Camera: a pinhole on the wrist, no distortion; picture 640 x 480 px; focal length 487.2 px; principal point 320.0 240.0 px. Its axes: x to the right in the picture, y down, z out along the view. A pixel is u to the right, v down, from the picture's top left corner.
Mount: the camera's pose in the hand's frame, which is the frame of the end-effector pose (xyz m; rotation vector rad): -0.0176 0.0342 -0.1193 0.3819 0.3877 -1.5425
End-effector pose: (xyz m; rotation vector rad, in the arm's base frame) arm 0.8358 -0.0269 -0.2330 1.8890 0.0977 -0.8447
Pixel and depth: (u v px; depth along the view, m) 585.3 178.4 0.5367
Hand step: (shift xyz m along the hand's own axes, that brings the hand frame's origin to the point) -0.0863 -0.4761 0.2168
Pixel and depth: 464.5 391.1 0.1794
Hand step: 0.0380 -0.0975 0.0136
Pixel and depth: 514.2 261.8 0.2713
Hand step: -0.0056 -0.1890 0.0690
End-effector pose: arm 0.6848 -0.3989 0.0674 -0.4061 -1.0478 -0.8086
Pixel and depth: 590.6 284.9 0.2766
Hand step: 0.0074 -0.2317 0.0522
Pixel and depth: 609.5 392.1 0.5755
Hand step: 0.1609 -0.5394 0.2264
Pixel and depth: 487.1 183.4 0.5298
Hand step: -0.0793 -0.3753 0.2628
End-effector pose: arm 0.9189 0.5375 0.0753 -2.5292 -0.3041 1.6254
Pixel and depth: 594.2 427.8 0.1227
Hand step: 0.0295 -0.0847 -0.0438
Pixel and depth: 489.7 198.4 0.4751
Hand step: -0.0583 -0.3353 0.2221
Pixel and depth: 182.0 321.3 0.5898
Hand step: 0.0832 -0.0967 0.4792
